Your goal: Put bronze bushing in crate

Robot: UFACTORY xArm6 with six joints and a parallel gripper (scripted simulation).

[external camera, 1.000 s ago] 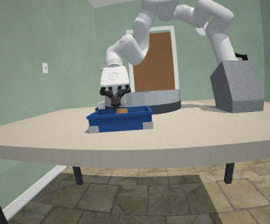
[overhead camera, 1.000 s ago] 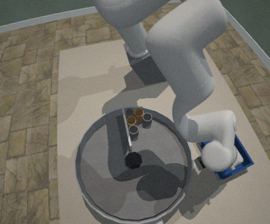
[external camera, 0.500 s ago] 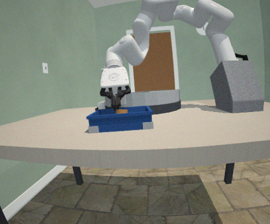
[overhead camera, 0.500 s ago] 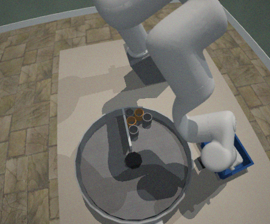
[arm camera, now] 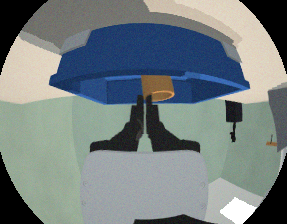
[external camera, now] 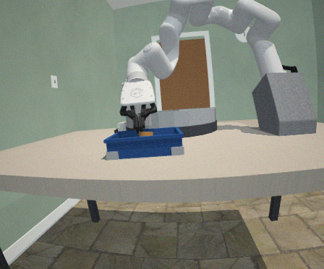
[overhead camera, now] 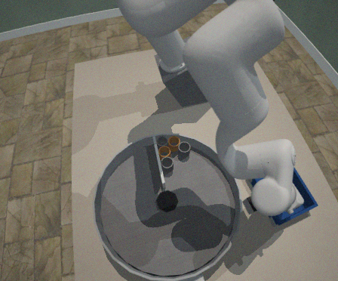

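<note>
Now: the blue crate 20 mm behind my hand and 50 mm below it. From my hand the other things lie so: grey turning table 100 mm behind, 350 mm to the right, 20 mm below.
</note>
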